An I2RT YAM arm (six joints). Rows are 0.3 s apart.
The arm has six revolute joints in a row. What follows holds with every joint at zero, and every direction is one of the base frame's.
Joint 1 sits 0.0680 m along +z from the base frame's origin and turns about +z.
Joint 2 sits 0.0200 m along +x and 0.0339 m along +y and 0.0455 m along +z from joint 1 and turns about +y.
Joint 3 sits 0.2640 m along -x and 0.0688 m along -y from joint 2 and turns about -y.
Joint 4 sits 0.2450 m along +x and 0.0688 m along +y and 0.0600 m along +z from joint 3 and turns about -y.
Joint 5 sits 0.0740 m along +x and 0.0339 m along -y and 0.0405 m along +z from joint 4 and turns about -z.
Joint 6 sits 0.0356 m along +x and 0.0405 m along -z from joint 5 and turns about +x.
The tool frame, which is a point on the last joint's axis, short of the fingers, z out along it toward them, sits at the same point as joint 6; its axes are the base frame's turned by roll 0.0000, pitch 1.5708 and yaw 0.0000 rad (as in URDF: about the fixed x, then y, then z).
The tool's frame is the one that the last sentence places.
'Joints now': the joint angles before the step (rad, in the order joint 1, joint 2, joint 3, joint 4, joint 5, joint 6). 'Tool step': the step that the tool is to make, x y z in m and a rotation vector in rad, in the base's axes. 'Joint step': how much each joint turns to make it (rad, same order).
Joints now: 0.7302, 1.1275, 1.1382, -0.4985, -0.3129, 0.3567
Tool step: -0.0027, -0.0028, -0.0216, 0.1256, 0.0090, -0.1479
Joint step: 0.0139, -0.0645, -0.1665, 0.2220, 0.1063, 0.1626
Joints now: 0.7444, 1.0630, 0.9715, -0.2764, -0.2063, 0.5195
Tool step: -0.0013, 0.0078, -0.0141, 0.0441, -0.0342, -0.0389
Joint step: 0.0365, -0.0005, -0.0809, 0.1414, 0.0684, 0.0332
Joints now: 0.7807, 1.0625, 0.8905, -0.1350, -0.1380, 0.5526
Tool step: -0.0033, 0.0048, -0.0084, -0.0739, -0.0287, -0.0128
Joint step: 0.0325, 0.0089, -0.0128, -0.0168, 0.0660, -0.0542
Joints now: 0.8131, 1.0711, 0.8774, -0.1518, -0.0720, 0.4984
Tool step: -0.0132, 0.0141, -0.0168, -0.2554, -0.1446, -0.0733
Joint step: 0.1166, 0.0264, -0.0178, -0.0467, 0.2804, -0.1823
